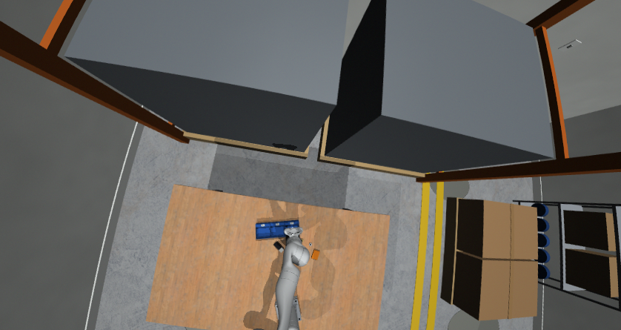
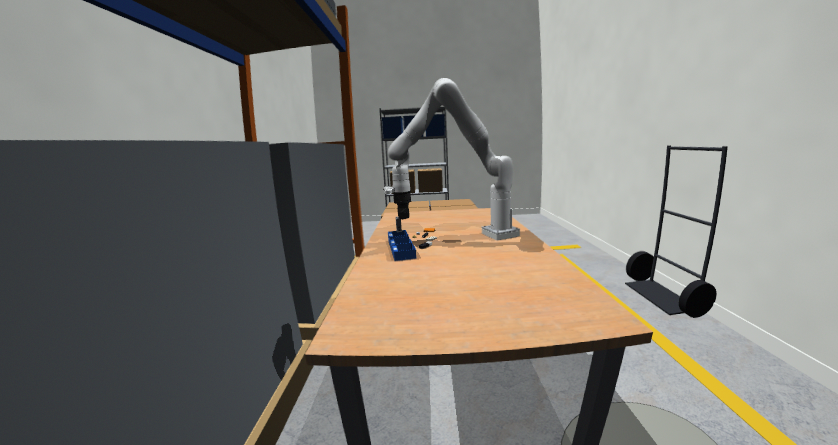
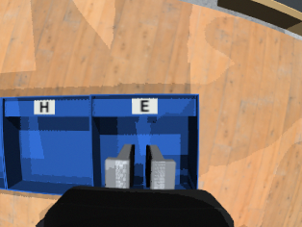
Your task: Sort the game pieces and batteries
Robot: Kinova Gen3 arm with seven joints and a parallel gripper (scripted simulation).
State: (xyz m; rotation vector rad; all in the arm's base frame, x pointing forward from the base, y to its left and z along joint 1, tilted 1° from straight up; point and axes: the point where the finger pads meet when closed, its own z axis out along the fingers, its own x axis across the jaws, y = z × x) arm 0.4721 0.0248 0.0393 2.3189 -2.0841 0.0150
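The blue three-part bin is 8 cm to the left of my hand, 5 cm below it and 1 cm behind it. Round my hand: brass nut (7 cm to the right, 7 cm below, 7 cm behind); then white domino (14 cm behind, 7 cm below, 3 cm to the right); then dark cylindrical battery (12 cm behind, 8 cm to the right, 7 cm below).
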